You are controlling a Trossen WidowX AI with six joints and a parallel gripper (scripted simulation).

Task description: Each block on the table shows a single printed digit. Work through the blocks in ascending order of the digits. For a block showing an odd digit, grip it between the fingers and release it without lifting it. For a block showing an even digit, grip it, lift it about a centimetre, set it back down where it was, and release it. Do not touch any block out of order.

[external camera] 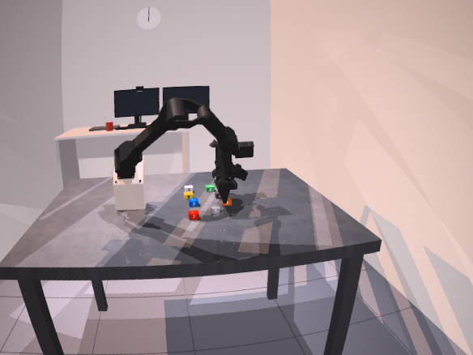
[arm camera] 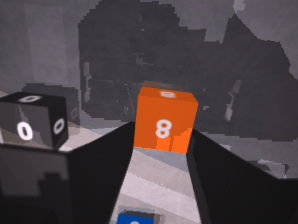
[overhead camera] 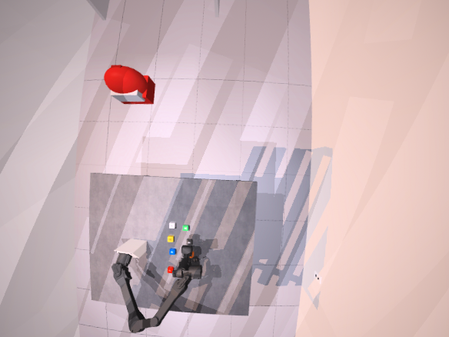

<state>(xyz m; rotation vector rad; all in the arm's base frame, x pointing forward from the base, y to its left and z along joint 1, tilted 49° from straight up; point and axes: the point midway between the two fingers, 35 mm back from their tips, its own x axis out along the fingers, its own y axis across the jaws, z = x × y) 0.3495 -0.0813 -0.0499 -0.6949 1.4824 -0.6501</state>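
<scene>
Now: the green block 17 cm to the left of my gripper tip and 4 cm behind it. The rest, counted from my gripper tip: yellow block: 13 cm behind, 9 cm to the left; red block: 12 cm to the right, 12 cm behind; blue block: 11 cm behind, 1 cm to the left.
</scene>
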